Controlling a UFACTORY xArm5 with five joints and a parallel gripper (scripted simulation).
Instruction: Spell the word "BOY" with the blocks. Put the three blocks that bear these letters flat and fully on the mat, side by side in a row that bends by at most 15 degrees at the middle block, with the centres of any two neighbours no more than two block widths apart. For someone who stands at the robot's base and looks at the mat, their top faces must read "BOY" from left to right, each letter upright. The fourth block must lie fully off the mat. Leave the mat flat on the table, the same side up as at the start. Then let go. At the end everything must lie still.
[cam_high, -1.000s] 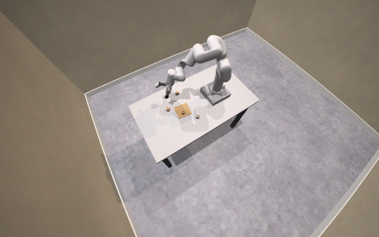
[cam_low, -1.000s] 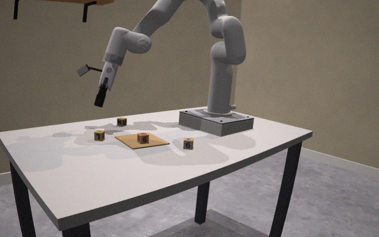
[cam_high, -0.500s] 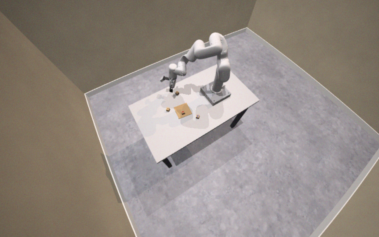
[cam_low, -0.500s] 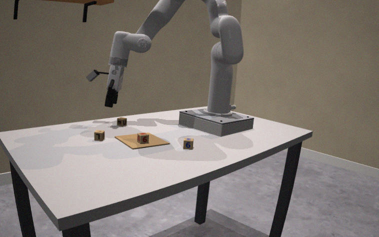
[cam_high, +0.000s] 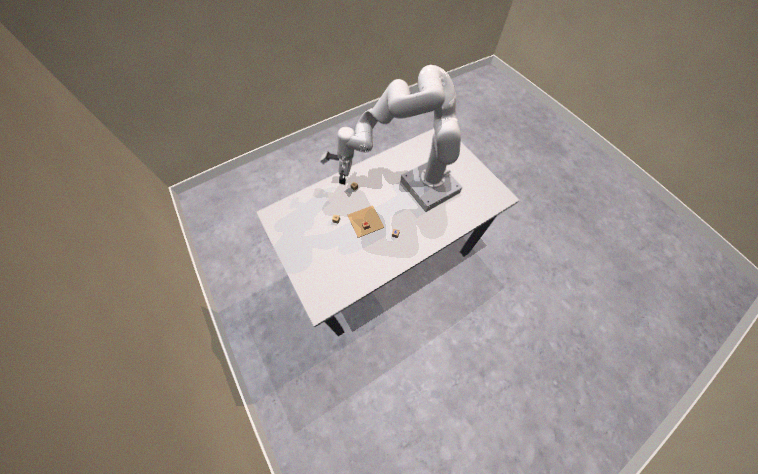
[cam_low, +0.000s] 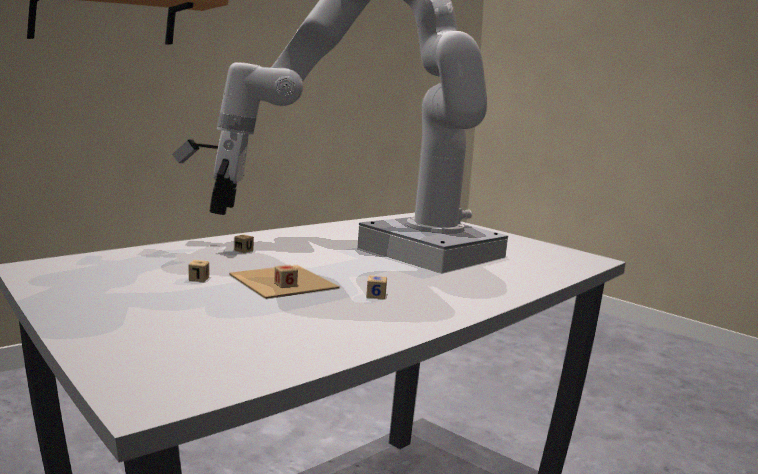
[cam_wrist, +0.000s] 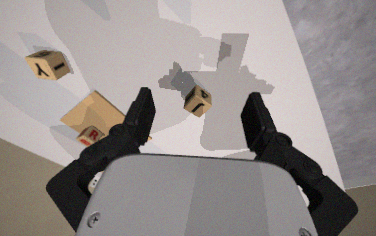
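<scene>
The wooden block lies 4 cm behind my hand, 3 cm to the left of it and 8 cm below it. From my hand the other things lie so: tan mat (24 cm to the left, 9 cm below).
</scene>
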